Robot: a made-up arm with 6 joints.
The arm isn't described. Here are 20 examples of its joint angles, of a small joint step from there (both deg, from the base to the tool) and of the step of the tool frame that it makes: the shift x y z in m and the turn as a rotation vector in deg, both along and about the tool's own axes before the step.
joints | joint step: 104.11 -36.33 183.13 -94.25 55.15 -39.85 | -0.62 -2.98 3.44 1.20 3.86 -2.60
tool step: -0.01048 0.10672 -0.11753 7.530 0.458 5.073
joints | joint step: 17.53 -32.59 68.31 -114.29 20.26 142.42 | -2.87 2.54 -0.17 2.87 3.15 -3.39
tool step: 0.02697 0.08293 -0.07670 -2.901 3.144 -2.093
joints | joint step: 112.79 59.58 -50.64 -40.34 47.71 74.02 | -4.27 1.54 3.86 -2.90 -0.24 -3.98
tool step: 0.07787 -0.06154 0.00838 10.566 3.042 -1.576
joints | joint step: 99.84 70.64 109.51 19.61 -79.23 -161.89 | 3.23 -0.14 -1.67 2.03 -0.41 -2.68
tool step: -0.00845 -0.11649 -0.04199 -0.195 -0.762 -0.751
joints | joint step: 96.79 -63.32 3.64 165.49 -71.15 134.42 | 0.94 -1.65 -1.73 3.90 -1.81 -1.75
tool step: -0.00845 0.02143 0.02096 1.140 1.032 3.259
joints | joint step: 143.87 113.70 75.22 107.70 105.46 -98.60 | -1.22 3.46 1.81 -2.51 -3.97 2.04
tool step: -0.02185 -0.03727 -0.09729 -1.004 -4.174 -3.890
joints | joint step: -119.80 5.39 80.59 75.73 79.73 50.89 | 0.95 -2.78 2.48 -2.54 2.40 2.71
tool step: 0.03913 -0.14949 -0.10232 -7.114 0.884 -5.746
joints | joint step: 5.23 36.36 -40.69 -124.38 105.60 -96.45 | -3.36 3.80 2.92 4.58 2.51 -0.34
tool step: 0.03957 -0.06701 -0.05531 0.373 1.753 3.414
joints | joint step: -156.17 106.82 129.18 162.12 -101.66 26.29 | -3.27 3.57 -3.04 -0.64 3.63 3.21
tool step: -0.14572 0.19016 0.04904 -8.061 -7.306 -5.315
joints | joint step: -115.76 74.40 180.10 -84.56 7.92 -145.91 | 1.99 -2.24 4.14 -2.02 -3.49 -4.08
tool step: 0.00394 -0.13908 -0.08794 8.634 1.117 -6.214
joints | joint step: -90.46 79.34 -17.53 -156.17 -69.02 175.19 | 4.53 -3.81 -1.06 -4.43 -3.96 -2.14
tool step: 0.04584 0.08680 0.10229 0.773 -6.361 0.268
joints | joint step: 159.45 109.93 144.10 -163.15 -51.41 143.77 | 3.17 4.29 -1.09 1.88 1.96 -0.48
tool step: -0.13019 0.10808 -0.14400 3.590 6.729 -1.418
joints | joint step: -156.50 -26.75 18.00 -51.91 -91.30 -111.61 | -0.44 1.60 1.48 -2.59 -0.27 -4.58
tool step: 0.00283 0.02757 -0.00243 4.806 2.054 -1.010
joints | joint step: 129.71 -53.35 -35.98 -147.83 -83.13 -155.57 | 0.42 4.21 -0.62 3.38 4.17 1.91
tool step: -0.05343 0.08779 -0.06597 0.578 5.597 6.755
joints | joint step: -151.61 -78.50 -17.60 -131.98 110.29 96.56 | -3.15 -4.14 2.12 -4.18 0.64 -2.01
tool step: -0.06016 -0.13086 0.05588 6.643 2.899 3.017
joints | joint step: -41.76 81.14 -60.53 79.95 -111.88 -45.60 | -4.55 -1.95 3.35 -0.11 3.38 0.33
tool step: 0.02463 -0.07852 0.05095 2.933 -2.191 8.635
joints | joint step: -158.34 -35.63 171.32 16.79 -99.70 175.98 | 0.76 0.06 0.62 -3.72 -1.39 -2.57
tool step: -0.00668 0.01641 0.00538 2.745 -1.338 -3.352
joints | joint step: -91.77 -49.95 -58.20 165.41 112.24 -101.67 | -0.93 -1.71 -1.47 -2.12 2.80 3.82
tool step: 0.02033 0.01053 -0.01610 -3.969 -1.965 2.693
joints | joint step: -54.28 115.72 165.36 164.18 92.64 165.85 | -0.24 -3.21 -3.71 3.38 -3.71 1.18
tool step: -0.00840 0.00203 0.06236 -0.857 -4.005 -2.695
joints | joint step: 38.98 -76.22 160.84 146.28 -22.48 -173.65 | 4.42 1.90 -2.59 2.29 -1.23 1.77
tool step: -0.03225 -0.15244 -0.04545 -8.989 1.411 -1.720
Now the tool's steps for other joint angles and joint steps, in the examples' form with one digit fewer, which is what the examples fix.
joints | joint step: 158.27 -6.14 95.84 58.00 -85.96 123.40 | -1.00 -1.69 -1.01 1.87 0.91 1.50
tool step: -0.0306 0.0181 -0.0358 -1.25 3.19 0.42
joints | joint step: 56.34 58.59 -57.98 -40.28 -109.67 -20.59 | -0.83 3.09 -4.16 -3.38 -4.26 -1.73
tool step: 0.0716 -0.0542 0.0828 4.42 11.25 1.48
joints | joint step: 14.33 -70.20 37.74 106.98 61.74 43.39 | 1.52 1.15 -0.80 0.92 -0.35 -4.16
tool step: -0.0031 0.0684 0.0268 6.17 -0.17 0.48
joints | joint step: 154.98 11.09 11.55 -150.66 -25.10 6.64 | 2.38 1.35 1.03 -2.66 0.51 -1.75
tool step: 0.0313 -0.0713 -0.0229 5.12 0.42 -0.88
